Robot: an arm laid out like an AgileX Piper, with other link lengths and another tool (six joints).
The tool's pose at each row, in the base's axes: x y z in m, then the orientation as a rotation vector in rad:
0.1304 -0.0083 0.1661 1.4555 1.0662 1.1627
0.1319 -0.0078 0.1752 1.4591 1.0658 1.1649
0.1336 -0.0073 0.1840 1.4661 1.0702 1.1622
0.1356 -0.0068 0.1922 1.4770 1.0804 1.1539
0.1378 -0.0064 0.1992 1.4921 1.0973 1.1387
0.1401 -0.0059 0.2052 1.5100 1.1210 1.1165
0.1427 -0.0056 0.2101 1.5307 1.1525 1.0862
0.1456 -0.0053 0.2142 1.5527 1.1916 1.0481
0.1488 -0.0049 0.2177 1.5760 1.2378 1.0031
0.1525 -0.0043 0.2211 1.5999 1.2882 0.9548
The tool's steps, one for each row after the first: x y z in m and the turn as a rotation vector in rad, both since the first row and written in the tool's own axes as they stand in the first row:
0.0021 0.0090 0.0006 0.0019 0.0006 0.0035
0.0042 0.0177 0.0014 0.0096 -0.0001 0.0046
0.0063 0.0258 0.0025 0.0241 -0.0020 0.0029
0.0081 0.0328 0.0040 0.0463 -0.0053 -0.0022
0.0098 0.0387 0.0056 0.0756 -0.0098 -0.0116
0.0113 0.0437 0.0077 0.1128 -0.0155 -0.0260
0.0127 0.0479 0.0101 0.1569 -0.0216 -0.0457
0.0141 0.0514 0.0129 0.2078 -0.0278 -0.0697
0.0158 0.0549 0.0161 0.2627 -0.0330 -0.0953

